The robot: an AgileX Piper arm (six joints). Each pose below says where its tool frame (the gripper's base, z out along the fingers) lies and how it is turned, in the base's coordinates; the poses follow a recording.
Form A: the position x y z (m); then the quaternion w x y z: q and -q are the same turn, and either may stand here.
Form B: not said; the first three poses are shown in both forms.
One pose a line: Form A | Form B
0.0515 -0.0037 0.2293 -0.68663 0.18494 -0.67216 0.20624 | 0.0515 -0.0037 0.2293 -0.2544 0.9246 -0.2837 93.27
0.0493 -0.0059 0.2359 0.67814 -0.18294 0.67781 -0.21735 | 0.0493 -0.0059 0.2359 -0.2489 0.9223 -0.2957 94.60
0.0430 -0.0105 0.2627 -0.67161 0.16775 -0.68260 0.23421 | 0.0430 -0.0105 0.2627 -0.2264 0.9213 -0.3161 95.62
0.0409 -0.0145 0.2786 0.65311 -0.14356 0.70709 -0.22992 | 0.0409 -0.0145 0.2786 -0.1896 0.9337 -0.3036 98.45
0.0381 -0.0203 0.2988 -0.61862 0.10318 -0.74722 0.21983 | 0.0381 -0.0203 0.2988 -0.1313 0.9510 -0.2798 103.57
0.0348 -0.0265 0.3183 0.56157 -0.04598 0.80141 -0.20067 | 0.0348 -0.0265 0.3183 -0.0556 0.9686 -0.2425 111.67
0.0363 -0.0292 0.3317 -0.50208 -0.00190 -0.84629 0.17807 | 0.0363 -0.0292 0.3317 0.0022 0.9786 -0.2059 119.72
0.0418 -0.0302 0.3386 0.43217 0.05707 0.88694 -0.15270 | 0.0418 -0.0302 0.3386 0.0633 0.9835 -0.1693 128.79
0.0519 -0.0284 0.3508 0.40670 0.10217 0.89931 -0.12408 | 0.0519 -0.0284 0.3508 0.1118 0.9844 -0.1358 132.00
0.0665 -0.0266 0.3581 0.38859 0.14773 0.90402 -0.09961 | 0.0665 -0.0266 0.3581 0.1603 0.9811 -0.1081 134.27
